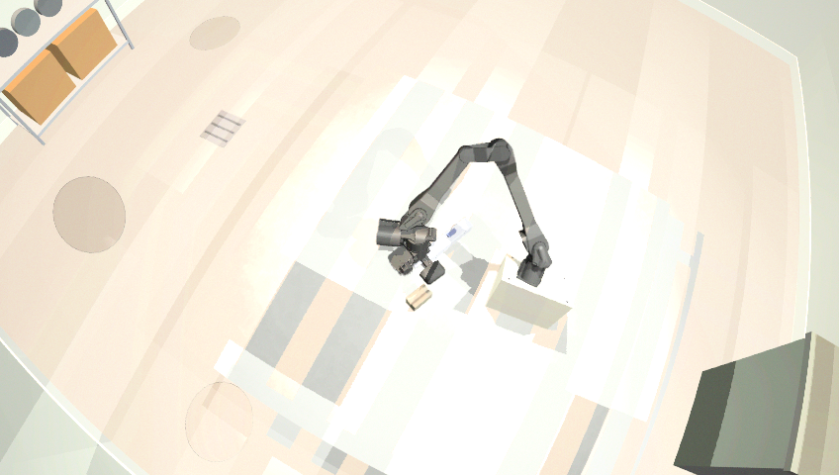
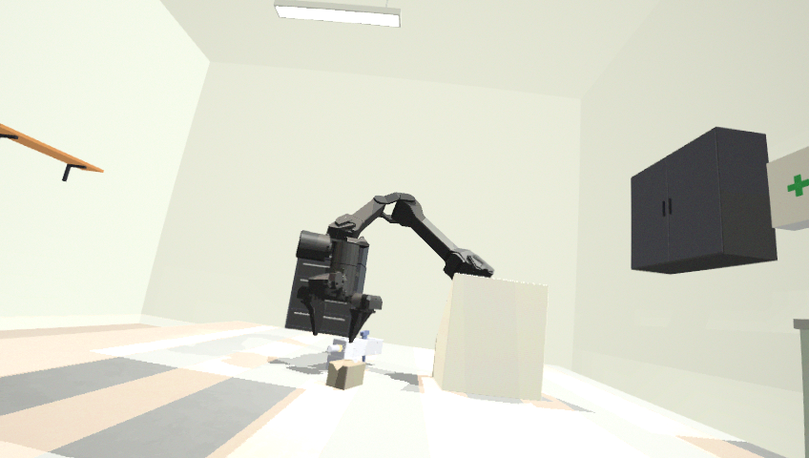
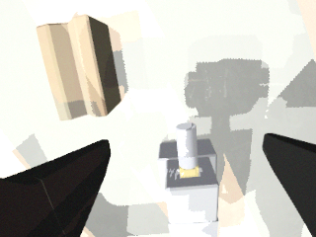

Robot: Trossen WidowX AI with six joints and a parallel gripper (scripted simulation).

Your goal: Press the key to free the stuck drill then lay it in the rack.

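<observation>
The drill is 2 cm behind my gripper tip, 6 cm to the right of it and 2 cm below it. Round my gripper tip: blue key (4 cm behind, 14 cm to the right, 2 cm below); fixture (3 cm behind, 11 cm to the right, 3 cm below).
</observation>
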